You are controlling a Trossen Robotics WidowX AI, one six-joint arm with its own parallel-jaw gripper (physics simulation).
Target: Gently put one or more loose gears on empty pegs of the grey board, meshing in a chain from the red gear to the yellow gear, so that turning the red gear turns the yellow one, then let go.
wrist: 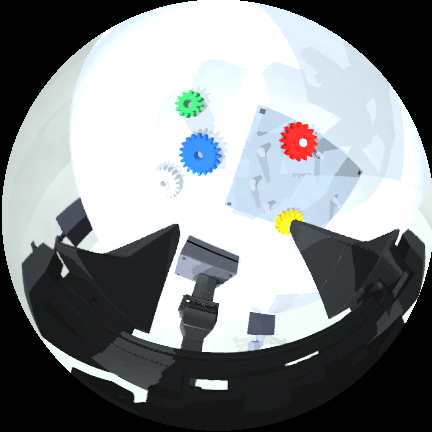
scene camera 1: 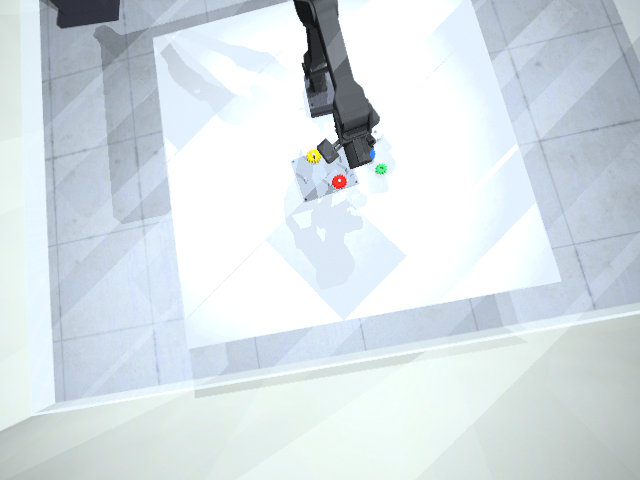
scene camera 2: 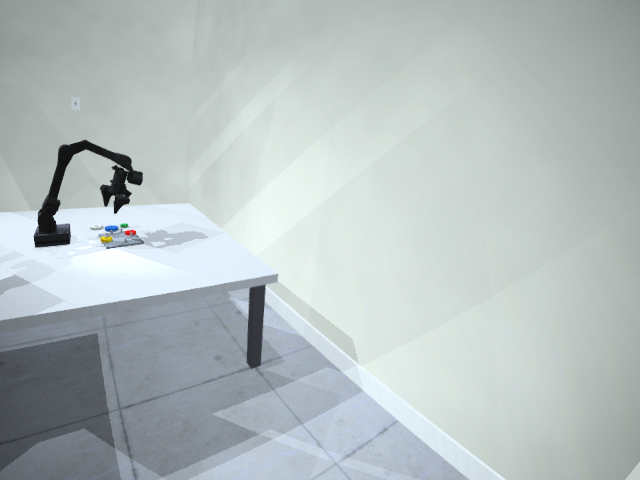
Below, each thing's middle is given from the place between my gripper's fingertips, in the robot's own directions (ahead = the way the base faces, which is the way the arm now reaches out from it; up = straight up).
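Labels:
I see the grey board (scene camera 1: 319, 174) 8 cm to the right of my hand, 5 cm ahead of it and 12 cm below it. The red gear (wrist: 296, 131) is 9 cm ahead of my hand and 3 cm to the right of it, and it sits 11 cm below. With respect to the blue gear (wrist: 194, 143), my hand is 7 cm to the right of it, 1 cm past it and 12 cm above it.

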